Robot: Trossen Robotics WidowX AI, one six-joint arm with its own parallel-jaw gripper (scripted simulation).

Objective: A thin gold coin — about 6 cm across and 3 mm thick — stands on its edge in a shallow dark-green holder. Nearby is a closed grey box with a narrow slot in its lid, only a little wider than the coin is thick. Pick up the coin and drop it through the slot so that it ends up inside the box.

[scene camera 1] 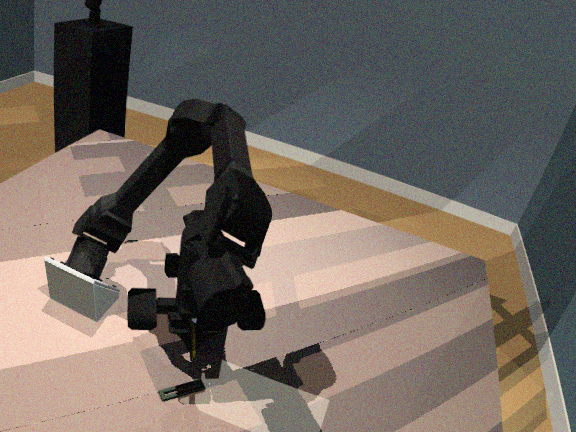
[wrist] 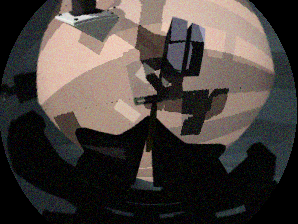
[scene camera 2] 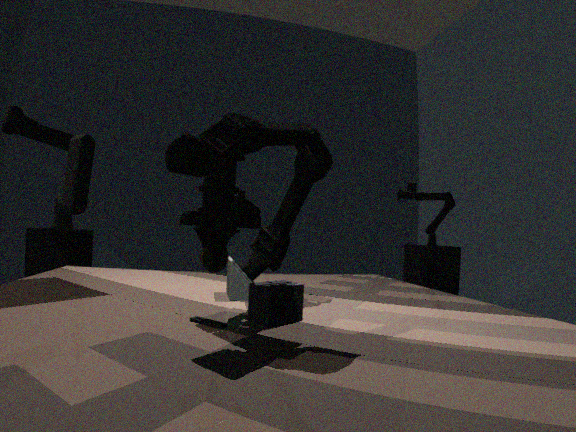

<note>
The gripper point(scene camera 1: 191, 348) holds a gold coin.
The gripper also shows in the wrist view point(wrist: 150, 119) and in scene camera 2 point(scene camera 2: 214, 266).
</note>
